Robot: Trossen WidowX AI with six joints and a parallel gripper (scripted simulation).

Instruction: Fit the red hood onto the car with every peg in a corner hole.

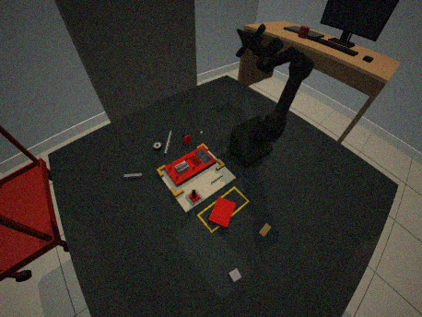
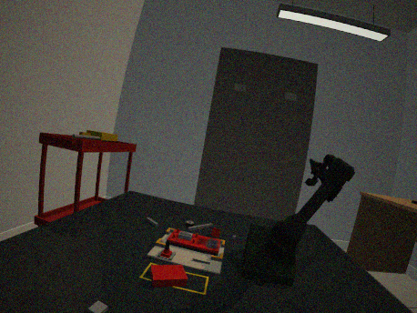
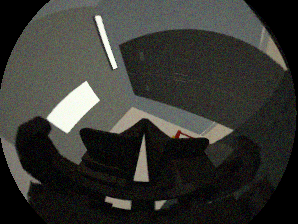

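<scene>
The red hood is 450 mm ahead of my gripper tip, 560 mm to the left of it and 410 mm below it. Round my gripper tip: tan block 360 mm ahead, 700 mm to the left, 420 mm below; grey bar 680 mm ahead, 230 mm to the left, 420 mm below; grey engine block 490 mm ahead, 330 mm to the left, 400 mm below.
</scene>
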